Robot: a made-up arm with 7 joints.
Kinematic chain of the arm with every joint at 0, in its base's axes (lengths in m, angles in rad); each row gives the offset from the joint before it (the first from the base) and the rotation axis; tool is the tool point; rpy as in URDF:
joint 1: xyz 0 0 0.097 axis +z
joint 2: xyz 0 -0.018 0.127 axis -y
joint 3: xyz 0 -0.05 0.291 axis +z
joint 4: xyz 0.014 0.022 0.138 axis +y
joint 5: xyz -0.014 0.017 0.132 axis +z
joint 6: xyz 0 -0.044 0.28 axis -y
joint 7: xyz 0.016 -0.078 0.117 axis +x
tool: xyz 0 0 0 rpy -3.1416 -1.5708 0
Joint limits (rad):
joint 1: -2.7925..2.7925
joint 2: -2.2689..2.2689
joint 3: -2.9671..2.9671
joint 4: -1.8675..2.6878
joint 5: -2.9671..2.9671
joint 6: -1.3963..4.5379
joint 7: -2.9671..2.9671
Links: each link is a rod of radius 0.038 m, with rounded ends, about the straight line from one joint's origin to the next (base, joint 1, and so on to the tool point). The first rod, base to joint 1, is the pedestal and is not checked.
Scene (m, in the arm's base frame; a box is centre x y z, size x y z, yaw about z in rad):
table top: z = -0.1
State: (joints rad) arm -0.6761 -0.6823 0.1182 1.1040 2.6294 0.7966 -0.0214
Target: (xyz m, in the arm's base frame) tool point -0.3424 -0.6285 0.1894
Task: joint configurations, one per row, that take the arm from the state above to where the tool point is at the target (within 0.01 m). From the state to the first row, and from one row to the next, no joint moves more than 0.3 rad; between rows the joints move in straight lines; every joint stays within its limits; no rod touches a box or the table.
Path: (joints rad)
1: -0.9219 -0.7077 -0.0539 1.1547 2.5817 0.8141 -0.0214
2: -1.1677 -0.7330 -0.2261 1.2054 2.5340 0.8315 -0.0214
3: -1.4136 -0.7584 -0.3982 1.2561 2.4863 0.8490 -0.0214
4: -1.6594 -0.7837 -0.5703 1.3068 2.4386 0.8664 -0.0214

